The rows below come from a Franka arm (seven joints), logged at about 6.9 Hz.
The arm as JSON. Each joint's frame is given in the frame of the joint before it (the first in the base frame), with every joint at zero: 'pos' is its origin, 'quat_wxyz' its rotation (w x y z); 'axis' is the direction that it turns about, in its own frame. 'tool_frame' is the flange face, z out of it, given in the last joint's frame.
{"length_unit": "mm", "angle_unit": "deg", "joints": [
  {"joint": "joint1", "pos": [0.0, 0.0, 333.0], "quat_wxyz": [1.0, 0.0, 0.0, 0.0], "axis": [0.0, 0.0, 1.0]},
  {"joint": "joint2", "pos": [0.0, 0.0, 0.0], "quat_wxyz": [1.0, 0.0, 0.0, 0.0], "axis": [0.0, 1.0, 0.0]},
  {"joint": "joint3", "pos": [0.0, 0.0, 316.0], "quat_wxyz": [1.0, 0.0, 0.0, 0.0], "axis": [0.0, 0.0, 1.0]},
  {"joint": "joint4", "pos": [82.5, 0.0, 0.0], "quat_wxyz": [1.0, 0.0, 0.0, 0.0], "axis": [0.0, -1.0, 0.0]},
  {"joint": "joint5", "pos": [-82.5, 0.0, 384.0], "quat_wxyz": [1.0, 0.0, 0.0, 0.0], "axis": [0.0, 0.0, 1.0]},
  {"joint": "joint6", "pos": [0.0, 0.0, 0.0], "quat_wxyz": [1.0, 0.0, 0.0, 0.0], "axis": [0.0, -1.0, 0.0]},
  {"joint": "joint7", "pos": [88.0, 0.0, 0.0], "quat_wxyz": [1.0, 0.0, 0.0, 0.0], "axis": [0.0, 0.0, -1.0]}
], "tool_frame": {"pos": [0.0, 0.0, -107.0], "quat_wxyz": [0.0, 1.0, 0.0, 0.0]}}
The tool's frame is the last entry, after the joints.
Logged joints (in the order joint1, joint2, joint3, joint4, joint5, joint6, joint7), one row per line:
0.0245, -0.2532, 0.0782, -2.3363, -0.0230, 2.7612, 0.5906
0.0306, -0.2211, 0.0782, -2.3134, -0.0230, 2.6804, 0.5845
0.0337, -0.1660, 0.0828, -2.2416, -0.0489, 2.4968, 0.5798
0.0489, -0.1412, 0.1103, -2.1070, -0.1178, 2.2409, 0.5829
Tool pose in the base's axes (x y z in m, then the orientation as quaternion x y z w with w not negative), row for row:
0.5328, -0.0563, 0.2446, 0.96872, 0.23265, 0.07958, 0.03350
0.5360, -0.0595, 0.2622, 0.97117, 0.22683, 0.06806, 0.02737
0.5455, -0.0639, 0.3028, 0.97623, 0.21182, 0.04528, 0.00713
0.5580, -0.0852, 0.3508, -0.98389, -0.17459, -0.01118, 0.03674
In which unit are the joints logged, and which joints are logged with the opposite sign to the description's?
The joints are logged in radians. Opposite sign: joint1, joint2, joint3, joint5, joint7.
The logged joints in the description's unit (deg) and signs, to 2 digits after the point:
-1.40, 14.51, -4.48, -133.86, 1.32, 158.21, -33.84
-1.75, 12.67, -4.48, -132.55, 1.32, 153.58, -33.49
-1.93, 9.51, -4.74, -128.43, 2.80, 143.06, -33.22
-2.80, 8.09, -6.32, -120.72, 6.75, 128.39, -33.40

